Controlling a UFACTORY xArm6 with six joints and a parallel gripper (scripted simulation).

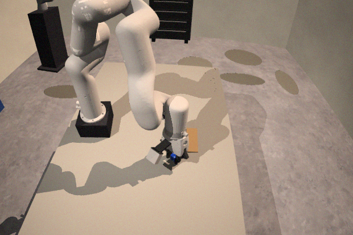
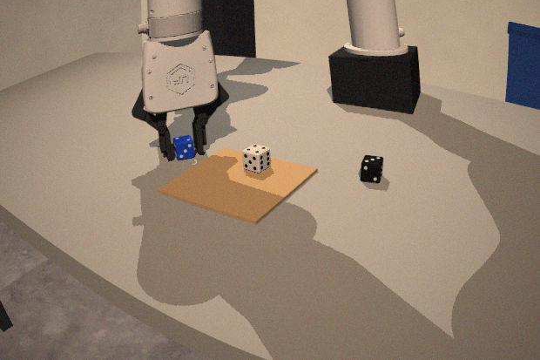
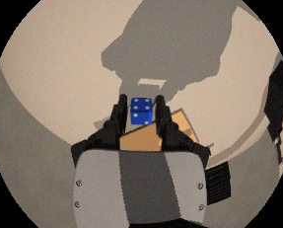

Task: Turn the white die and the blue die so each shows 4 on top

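The blue die lies 10 mm below my hand. Round my hand: white die 30 mm behind, 110 mm to the left, 10 mm below; orange mat 10 mm ahead, 120 mm to the left, 20 mm below; black die 90 mm behind, 240 mm to the left, 10 mm below.
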